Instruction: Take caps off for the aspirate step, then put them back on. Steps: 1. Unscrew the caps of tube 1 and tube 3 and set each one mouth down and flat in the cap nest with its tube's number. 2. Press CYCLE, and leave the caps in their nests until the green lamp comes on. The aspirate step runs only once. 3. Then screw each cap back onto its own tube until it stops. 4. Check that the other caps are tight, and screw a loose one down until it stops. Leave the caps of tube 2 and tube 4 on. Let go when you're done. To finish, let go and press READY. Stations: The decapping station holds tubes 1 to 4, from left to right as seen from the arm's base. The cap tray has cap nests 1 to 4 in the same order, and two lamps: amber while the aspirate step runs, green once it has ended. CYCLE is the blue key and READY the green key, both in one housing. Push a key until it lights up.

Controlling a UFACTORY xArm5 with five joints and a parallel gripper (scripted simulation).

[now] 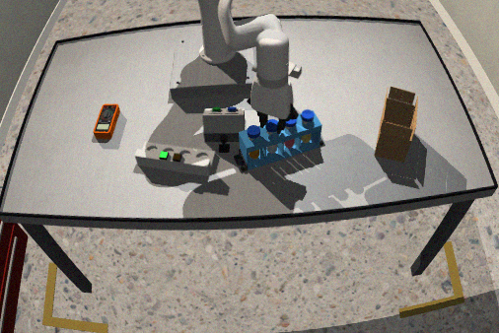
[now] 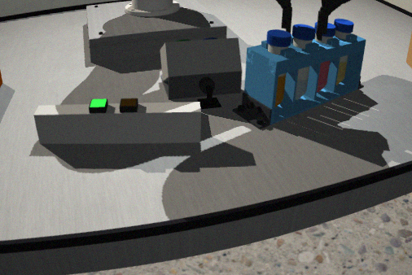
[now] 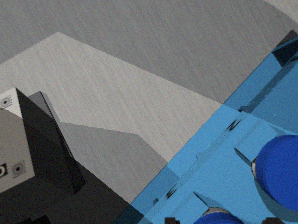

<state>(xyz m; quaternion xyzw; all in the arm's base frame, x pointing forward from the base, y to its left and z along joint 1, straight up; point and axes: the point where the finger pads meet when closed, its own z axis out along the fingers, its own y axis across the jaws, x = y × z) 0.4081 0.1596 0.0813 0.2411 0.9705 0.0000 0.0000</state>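
Right now my hand is 5 cm to the right of the blue cap, 2 cm past it and 2 cm above it. The rest, counted from my hand: blue key 12 cm behind, 11 cm to the right, 6 cm below; green key 15 cm to the right, 12 cm behind, 6 cm below; grey key housing 13 cm to the right, 10 cm behind, 8 cm below.
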